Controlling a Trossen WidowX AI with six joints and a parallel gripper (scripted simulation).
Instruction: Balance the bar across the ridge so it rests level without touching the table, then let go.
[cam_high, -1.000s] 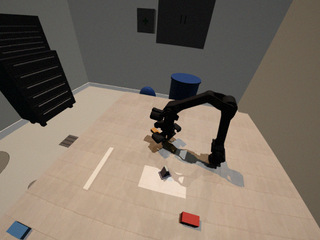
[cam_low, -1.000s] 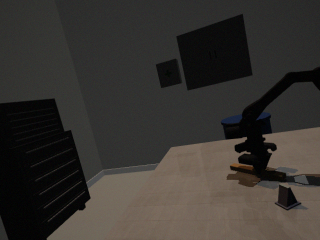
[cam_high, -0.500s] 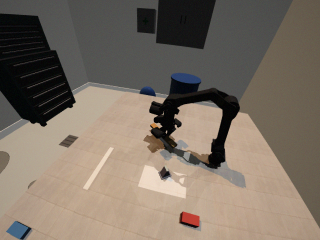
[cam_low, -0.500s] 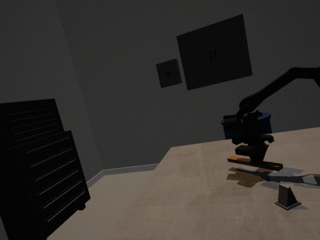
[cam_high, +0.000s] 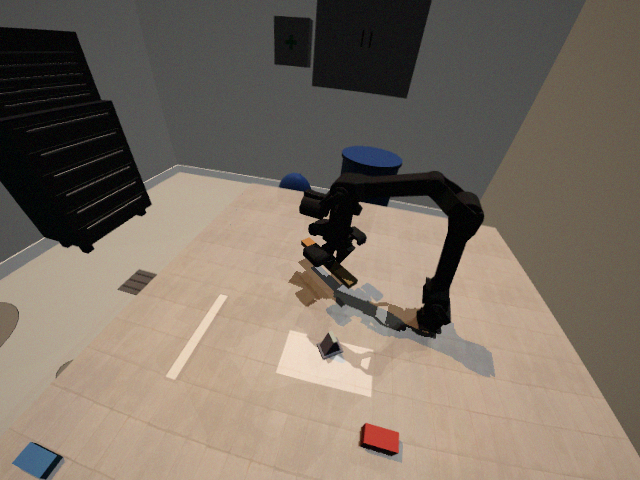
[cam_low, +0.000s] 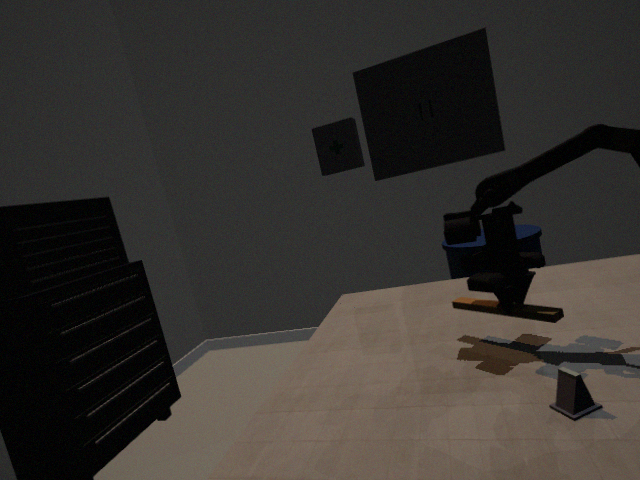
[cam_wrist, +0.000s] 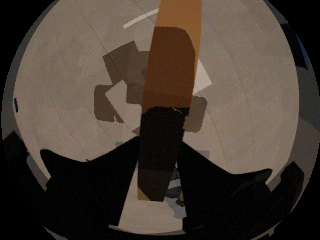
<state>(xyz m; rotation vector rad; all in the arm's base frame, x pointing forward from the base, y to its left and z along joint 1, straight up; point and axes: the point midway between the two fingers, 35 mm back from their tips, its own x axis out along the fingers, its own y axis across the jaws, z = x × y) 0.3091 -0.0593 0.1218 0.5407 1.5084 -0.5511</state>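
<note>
Now: gripper tip 20 mm to the left of the orange bar and 20 mm short of it. The rest, counted from my gripper tip: red block 370 mm to the left, 160 mm behind, 70 mm below; then blue block 560 mm to the left, 430 mm ahead, 80 mm below.
</note>
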